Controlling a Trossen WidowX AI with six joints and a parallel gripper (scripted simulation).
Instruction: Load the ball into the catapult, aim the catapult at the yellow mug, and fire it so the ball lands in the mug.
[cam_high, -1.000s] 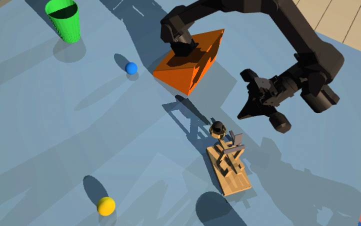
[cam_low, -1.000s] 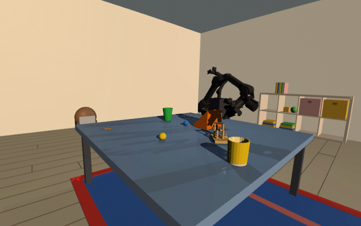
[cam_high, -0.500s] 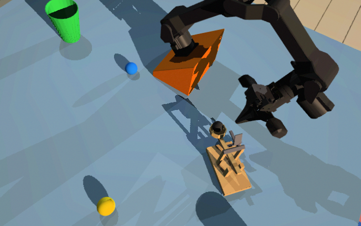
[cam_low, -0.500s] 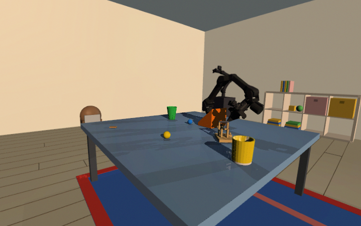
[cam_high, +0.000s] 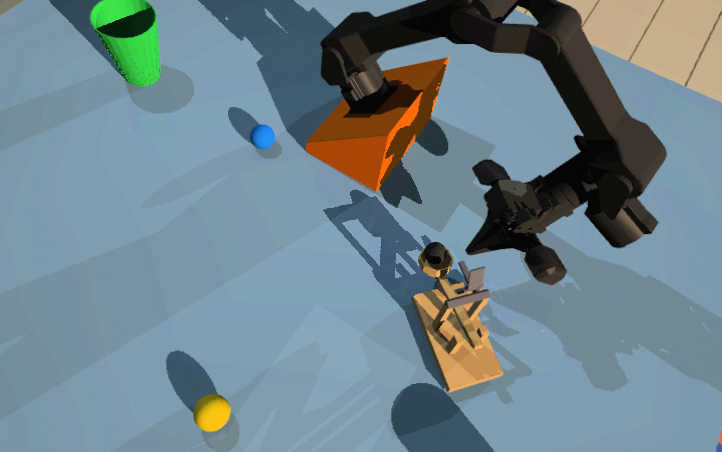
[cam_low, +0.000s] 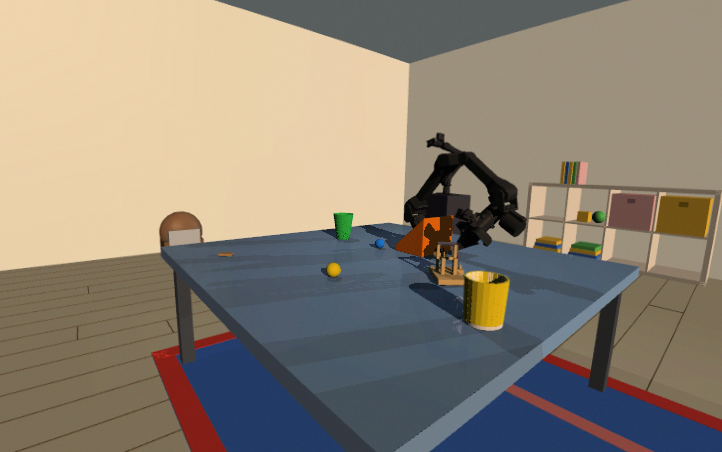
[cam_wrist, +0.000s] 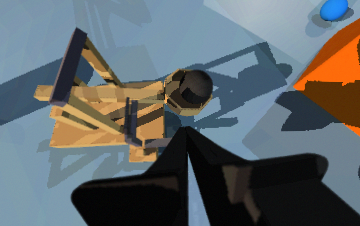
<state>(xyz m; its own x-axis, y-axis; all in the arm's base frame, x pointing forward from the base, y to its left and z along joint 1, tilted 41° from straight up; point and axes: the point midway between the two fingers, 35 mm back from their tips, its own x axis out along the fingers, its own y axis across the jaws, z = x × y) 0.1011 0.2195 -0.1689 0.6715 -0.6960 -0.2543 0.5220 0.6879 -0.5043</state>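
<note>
My gripper tip is now 4 cm to the left of the dark ball and 3 cm short of it. The rest, counted from my gripper tip: wooden catapult (5 cm ahead, 2 cm to the left, 1 cm below); then yellow ball (38 cm ahead, 13 cm to the right, 4 cm below); then blue ball (38 cm to the right, 5 cm below, 1 cm ahead).
</note>
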